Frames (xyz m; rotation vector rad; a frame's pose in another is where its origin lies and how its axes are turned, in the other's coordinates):
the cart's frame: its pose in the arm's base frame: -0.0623 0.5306 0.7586 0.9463 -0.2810 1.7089
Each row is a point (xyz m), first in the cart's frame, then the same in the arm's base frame.
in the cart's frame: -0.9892 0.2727 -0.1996
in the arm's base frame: -0.3235 -0.1403 0.0007
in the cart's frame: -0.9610 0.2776 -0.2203
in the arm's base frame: -0.3392 -0.1096 0.0086
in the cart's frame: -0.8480 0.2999 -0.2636
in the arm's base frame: -0.3866 -0.0119 0.0665
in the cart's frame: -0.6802 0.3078 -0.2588
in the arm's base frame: -0.4035 0.1000 0.1907
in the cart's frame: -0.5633 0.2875 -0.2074
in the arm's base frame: -0.3709 0.1579 0.3016
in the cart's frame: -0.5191 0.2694 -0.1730
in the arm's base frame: -0.3425 0.1744 0.3505
